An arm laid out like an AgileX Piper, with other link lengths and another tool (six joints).
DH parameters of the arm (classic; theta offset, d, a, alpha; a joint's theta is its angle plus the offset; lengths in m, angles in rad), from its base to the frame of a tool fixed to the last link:
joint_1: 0 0.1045 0 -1.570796
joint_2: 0.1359 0 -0.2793 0
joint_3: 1.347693 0 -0.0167 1.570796
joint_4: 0 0.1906 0 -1.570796
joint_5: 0 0 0 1.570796
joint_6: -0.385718 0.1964 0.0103 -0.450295
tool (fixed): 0 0.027 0 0
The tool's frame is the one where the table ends.
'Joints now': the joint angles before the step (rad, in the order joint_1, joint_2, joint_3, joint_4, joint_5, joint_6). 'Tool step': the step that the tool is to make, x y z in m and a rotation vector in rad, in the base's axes. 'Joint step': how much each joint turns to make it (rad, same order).
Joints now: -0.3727, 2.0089, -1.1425, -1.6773, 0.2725, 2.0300
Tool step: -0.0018, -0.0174, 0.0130, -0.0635, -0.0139, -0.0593
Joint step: 0.0009, -0.0028, -0.0243, 0.0015, 0.0814, 0.0013
